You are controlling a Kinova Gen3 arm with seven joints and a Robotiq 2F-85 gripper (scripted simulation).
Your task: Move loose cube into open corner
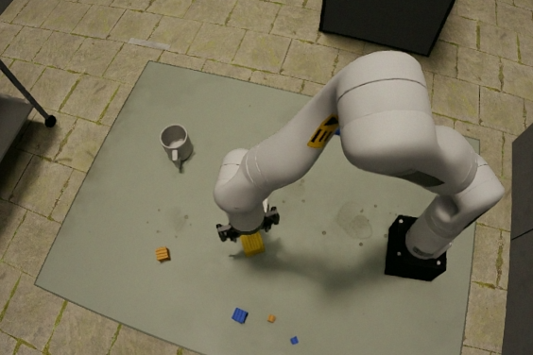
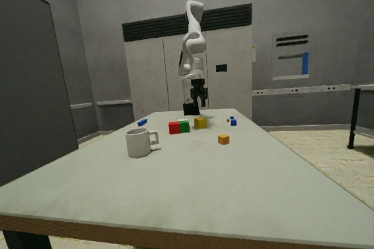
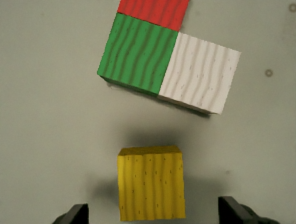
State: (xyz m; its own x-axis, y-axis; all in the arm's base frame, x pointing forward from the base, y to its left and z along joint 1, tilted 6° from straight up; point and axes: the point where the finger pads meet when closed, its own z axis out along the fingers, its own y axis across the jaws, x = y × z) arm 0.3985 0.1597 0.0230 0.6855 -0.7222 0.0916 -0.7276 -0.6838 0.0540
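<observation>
Now: the yellow cube 100 mm below my hand. Round my hand: green cube: 100 mm below, 80 mm ahead, 70 mm to the right; then white cube: 100 mm below, 90 mm to the right, 30 mm ahead; then red cube: 120 mm to the right, 100 mm below, 100 mm ahead.
</observation>
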